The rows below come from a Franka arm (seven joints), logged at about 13 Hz.
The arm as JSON. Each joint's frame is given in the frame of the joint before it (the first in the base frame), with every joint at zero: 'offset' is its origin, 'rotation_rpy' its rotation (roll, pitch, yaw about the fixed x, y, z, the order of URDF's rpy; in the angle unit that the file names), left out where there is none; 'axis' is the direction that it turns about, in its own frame. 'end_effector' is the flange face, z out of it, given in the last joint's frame.
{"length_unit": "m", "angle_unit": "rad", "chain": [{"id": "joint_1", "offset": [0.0, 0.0, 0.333], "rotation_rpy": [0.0, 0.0, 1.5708], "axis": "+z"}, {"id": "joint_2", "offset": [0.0, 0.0, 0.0], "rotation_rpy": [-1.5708, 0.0, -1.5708], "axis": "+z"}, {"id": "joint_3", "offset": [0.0, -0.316, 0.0], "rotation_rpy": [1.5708, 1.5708, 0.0], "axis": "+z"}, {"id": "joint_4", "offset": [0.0, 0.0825, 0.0], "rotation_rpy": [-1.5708, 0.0, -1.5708], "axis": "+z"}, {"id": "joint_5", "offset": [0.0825, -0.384, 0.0], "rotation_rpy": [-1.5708, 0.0, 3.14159], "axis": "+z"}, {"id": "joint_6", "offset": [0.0, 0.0, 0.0], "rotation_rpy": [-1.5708, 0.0, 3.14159], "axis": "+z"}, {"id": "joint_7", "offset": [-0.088, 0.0, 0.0], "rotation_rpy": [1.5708, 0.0, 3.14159], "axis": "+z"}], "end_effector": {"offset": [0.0, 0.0, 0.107]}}
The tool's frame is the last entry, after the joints.
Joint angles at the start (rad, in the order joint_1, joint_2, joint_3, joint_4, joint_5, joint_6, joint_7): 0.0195, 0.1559, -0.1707, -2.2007, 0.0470, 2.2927, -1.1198
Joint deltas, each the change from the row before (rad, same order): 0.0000, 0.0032, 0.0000, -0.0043, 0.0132, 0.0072, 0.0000; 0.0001, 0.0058, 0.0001, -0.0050, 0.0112, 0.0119, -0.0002; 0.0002, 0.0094, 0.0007, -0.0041, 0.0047, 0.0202, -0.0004; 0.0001, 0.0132, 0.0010, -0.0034, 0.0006, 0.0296, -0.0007; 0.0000, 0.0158, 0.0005, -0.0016, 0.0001, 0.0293, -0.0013; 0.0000, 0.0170, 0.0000, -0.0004, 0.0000, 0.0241, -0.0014; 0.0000, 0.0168, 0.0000, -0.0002, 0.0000, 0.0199, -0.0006; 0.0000, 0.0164, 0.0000, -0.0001, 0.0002, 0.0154, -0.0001
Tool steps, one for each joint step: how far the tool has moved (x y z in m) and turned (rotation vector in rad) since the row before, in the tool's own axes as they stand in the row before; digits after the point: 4 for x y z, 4 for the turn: -0.0001, -0.0005, 0.0029, 0.0042, 0.0081, 0.0090; 0.0000, -0.0002, 0.0042, 0.0019, 0.0067, 0.0075; 0.0006, 0.0007, 0.0050, -0.0057, 0.0041, 0.0025; 0.0010, 0.0016, 0.0059, -0.0131, 0.0035, -0.0008; 0.0008, 0.0020, 0.0066, -0.0125, 0.0022, -0.0012; 0.0005, 0.0018, 0.0072, -0.0081, -0.0003, -0.0010; 0.0002, 0.0013, 0.0074, -0.0046, -0.0019, -0.0003; 0.0000, 0.0008, 0.0075, -0.0009, -0.0035, 0.0002
